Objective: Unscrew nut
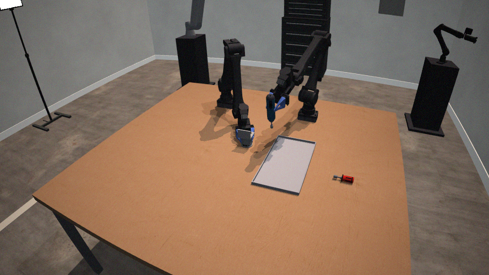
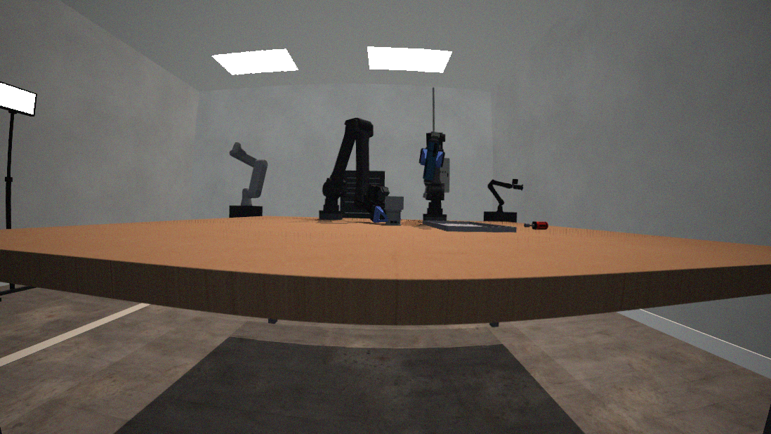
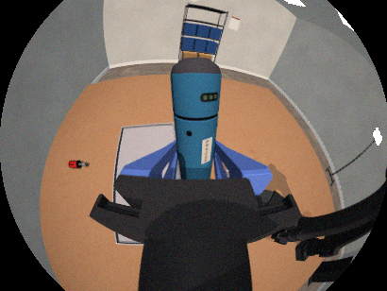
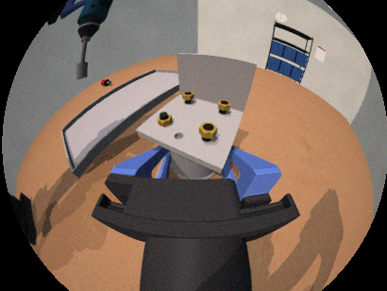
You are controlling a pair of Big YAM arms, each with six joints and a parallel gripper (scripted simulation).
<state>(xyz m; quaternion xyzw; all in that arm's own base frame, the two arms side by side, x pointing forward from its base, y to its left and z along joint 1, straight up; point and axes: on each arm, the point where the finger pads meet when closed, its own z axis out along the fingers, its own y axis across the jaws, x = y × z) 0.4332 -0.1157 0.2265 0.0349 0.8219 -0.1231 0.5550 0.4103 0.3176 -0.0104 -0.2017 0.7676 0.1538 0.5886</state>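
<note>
Right now the joint module is 10 mm above my right hand. Also, from my right hand: flat grey tray: 80 mm ahead, 250 mm to the left, 20 mm below; then red-handled tool: 130 mm ahead, 540 mm to the left, 10 mm below; then grey bracket: 50 mm above.
</note>
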